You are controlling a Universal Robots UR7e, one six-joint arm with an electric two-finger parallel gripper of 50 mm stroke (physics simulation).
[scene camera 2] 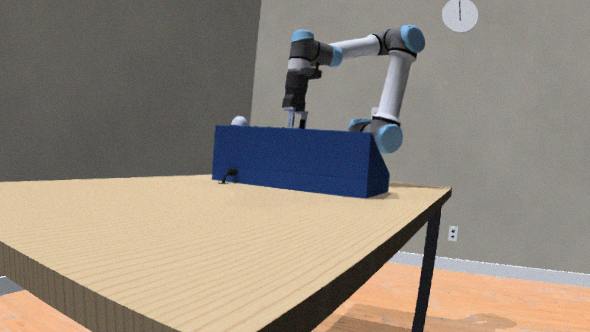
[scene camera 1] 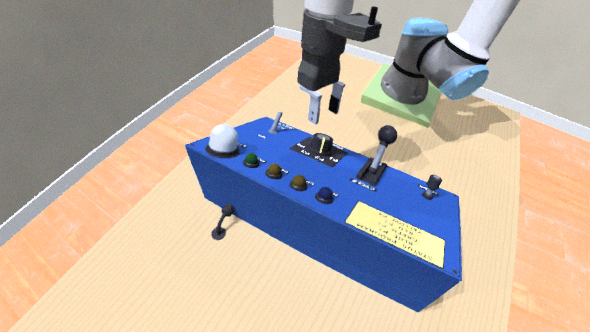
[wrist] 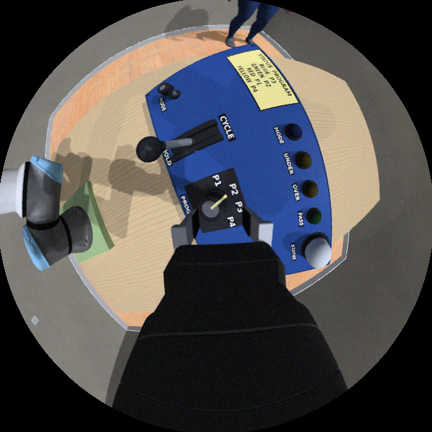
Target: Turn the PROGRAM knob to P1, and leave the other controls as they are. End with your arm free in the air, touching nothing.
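Places are measured from the arm's base along level axes (x ahead, y left, z up), in metres.
Pixels of known places: gripper, fingertip midpoint: (scene camera 1: pixel 323 116); arm's base, link origin: (scene camera 1: pixel 403 89).
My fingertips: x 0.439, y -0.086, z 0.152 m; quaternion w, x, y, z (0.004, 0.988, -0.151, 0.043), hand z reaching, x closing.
Ahead of a thing's pixels: the offset from my fingertips to its middle. "spot": to the spot under its first point.
The black PROGRAM knob {spot: dz -0.061, dx +0.012, dy +0.010 m} (scene camera 1: pixel 322 144) (wrist: pixel 215 204) sits on its dark label plate on the sloped blue panel (scene camera 1: pixel 280 145) (wrist: pixel 270 160). In the wrist view its yellow pointer line points toward the P2 label (wrist: pixel 233 189); P1 (wrist: pixel 216 180) is beside that label. My gripper (scene camera 1: pixel 324 115) (scene camera 2: pixel 296 125) (wrist: pixel 220 217) is open and empty, fingers pointing down. It hangs above the knob with a gap, and in the wrist view the knob lies just beyond the space between the fingertips. The knob is hidden in scene camera 2 by the blue box {dz -0.099, dx +0.065, dy +0.061 m} (scene camera 2: pixel 290 157).
The CYCLE lever (scene camera 1: pixel 387 135) (wrist: pixel 150 149) rises beside the knob. A toggle switch {dz -0.072, dx -0.014, dy -0.119 m} (scene camera 1: pixel 276 122) is on the other side. A MODE knob {dz -0.059, dx -0.010, dy +0.241 m} (scene camera 1: pixel 433 182) (wrist: pixel 166 90), a white dome {spot: dz +0.013, dx +0.158, dy -0.115 m} (scene camera 1: pixel 223 139) (wrist: pixel 317 251) and several small lamps are on the panel. A person's legs (wrist: pixel 252 20) show beyond the table.
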